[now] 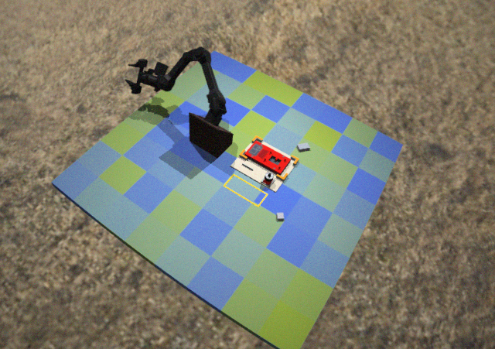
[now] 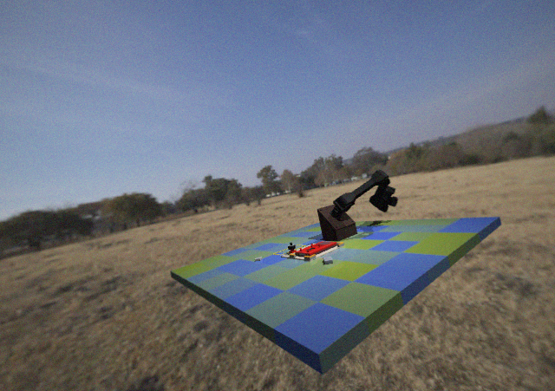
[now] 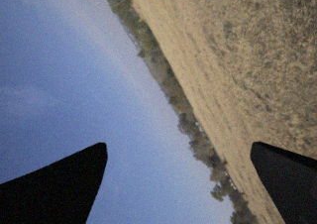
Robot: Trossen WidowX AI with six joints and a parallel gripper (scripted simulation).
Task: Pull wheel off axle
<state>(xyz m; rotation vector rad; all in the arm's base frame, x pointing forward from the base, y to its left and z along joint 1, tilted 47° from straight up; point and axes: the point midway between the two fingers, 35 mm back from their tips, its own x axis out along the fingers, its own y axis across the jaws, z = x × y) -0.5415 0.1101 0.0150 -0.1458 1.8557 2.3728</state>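
My gripper tip is now 930 mm short of the small dark wheel, 150 mm to the left of it and 100 mm above it.
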